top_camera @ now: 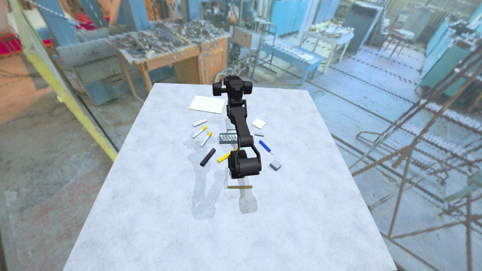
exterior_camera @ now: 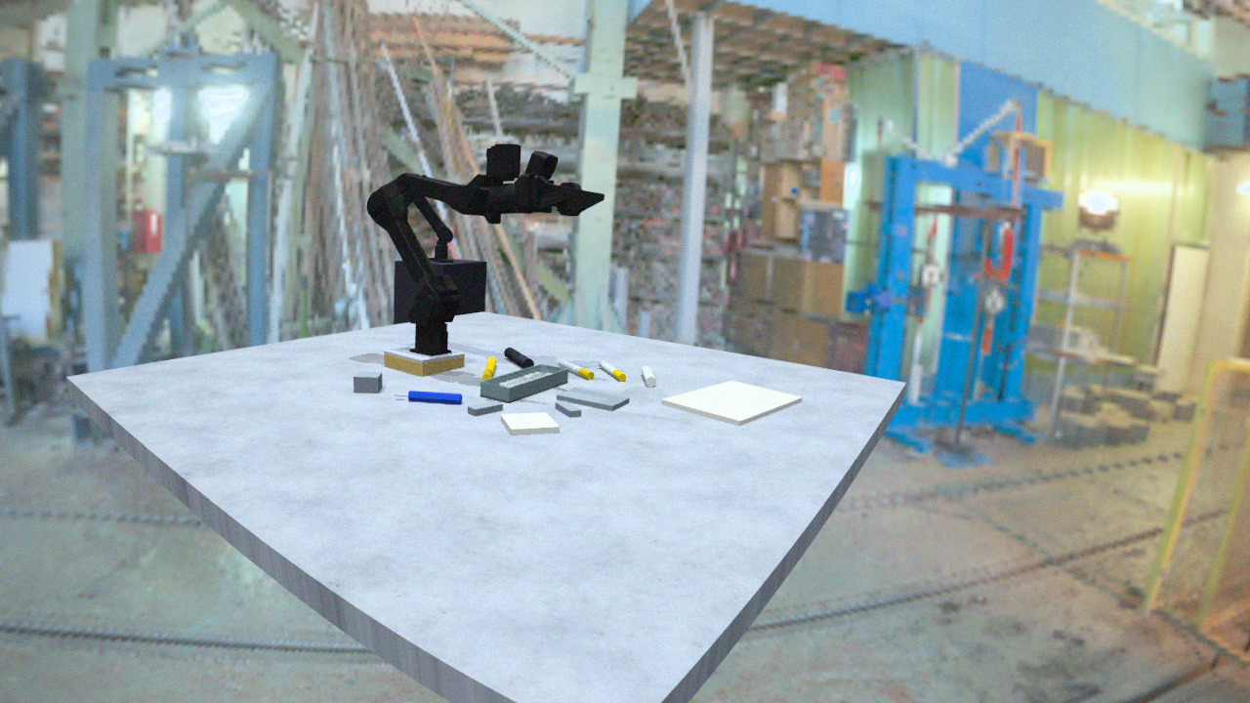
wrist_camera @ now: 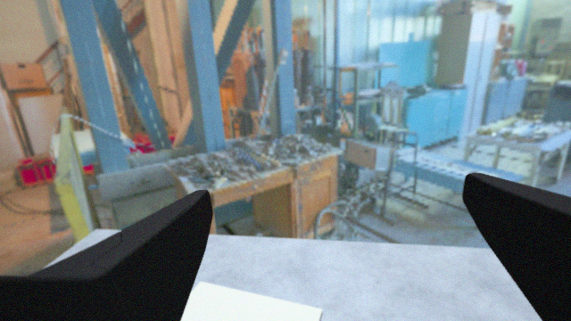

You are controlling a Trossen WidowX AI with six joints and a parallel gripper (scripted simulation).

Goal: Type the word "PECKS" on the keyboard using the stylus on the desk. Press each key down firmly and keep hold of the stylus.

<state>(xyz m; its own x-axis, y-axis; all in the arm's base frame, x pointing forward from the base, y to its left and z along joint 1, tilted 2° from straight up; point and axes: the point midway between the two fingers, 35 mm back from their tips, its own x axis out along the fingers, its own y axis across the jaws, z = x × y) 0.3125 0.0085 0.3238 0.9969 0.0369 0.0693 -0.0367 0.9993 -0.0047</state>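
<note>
The blue stylus is 19 cm behind my gripper tip, 22 cm to the right of it and 35 cm below it. Round my gripper tip: grey slab (4 cm ahead, 2 cm to the right, 35 cm below); then yellow marker (22 cm behind, 1 cm to the left, 35 cm below); then white stick (5 cm ahead, 18 cm to the left, 35 cm below).
</note>
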